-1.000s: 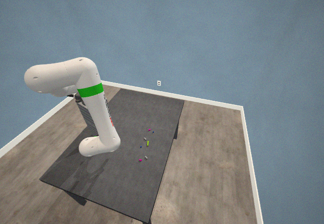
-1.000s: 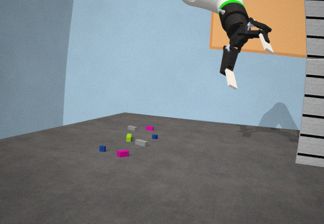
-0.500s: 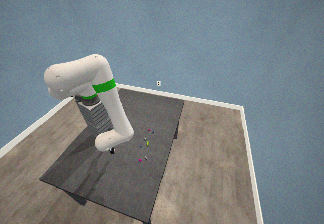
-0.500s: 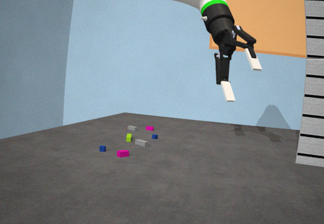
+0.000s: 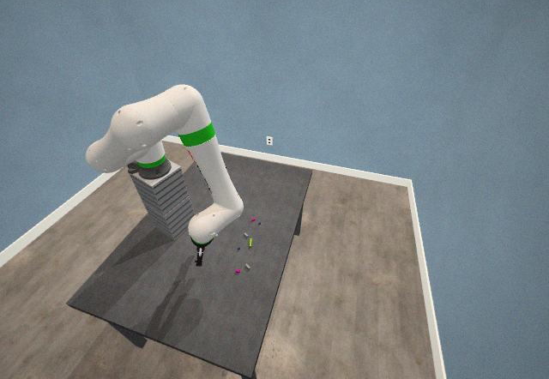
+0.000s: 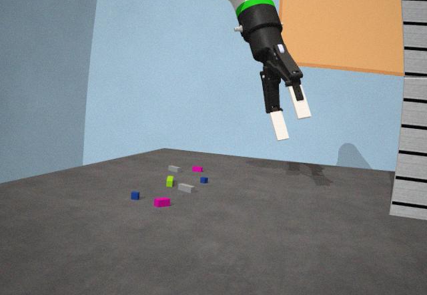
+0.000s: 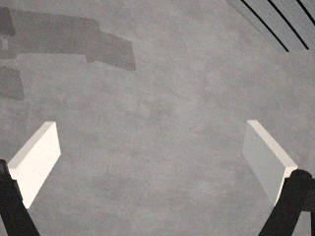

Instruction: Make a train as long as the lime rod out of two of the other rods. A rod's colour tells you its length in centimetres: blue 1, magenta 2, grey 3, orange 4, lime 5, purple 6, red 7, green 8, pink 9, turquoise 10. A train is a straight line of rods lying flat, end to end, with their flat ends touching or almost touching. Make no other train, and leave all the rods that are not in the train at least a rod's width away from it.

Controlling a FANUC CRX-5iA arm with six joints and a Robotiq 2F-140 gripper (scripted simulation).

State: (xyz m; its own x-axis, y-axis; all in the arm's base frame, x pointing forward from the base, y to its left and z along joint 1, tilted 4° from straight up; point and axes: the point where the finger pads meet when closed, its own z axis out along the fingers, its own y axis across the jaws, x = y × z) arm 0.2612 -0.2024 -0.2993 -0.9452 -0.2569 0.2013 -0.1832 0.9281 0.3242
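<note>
Right now my hand is 220 mm short of the lime rod, 130 mm to the right of it and 110 mm above it.
</note>
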